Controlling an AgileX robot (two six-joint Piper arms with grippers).
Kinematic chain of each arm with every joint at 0, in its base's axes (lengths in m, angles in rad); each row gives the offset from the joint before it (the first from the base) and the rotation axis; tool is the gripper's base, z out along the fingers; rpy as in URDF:
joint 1: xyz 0 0 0.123 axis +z
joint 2: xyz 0 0 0 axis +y
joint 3: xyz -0.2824 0 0.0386 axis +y
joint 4: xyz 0.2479 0 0.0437 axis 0.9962 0 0.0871
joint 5: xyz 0 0 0 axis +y
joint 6: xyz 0.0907 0 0.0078 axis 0.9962 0 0.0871
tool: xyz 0 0 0 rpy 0 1.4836 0
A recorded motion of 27 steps. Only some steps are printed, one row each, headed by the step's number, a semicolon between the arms.
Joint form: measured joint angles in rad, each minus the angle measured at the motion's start. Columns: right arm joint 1, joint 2, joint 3, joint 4, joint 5, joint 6; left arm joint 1, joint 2, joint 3, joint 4, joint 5, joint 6.
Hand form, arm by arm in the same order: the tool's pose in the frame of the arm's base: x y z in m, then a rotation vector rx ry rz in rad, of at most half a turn. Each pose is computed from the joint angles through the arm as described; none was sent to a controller.
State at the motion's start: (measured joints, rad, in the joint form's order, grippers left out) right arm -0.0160 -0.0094 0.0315 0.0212 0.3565 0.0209; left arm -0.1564 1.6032 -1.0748 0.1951 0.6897 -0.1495
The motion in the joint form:
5: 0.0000 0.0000 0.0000 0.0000 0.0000 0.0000; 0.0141 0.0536 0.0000 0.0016 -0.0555 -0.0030
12: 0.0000 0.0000 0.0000 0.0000 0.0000 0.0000; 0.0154 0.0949 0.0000 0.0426 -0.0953 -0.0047
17: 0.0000 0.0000 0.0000 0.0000 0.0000 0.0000; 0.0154 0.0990 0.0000 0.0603 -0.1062 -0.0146
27: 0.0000 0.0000 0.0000 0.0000 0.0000 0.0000; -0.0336 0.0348 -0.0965 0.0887 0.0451 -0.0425
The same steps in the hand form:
5: 0.0532 -0.0002 0.1709 0.0477 1.8616 0.0240; 0.3313 -0.0368 0.2198 0.1639 2.6771 0.1138
12: 0.0532 -0.0002 0.1709 0.0477 1.8616 0.0240; 0.3387 -0.0359 0.2078 0.2066 2.6713 0.1472
17: 0.0532 -0.0002 0.1709 0.0477 1.8616 0.0240; 0.3401 -0.0354 0.2070 0.2114 2.6617 0.1581
27: 0.0532 -0.0002 0.1709 0.0477 1.8616 0.0240; 0.3366 -0.0473 0.2502 0.2182 2.6366 0.1954

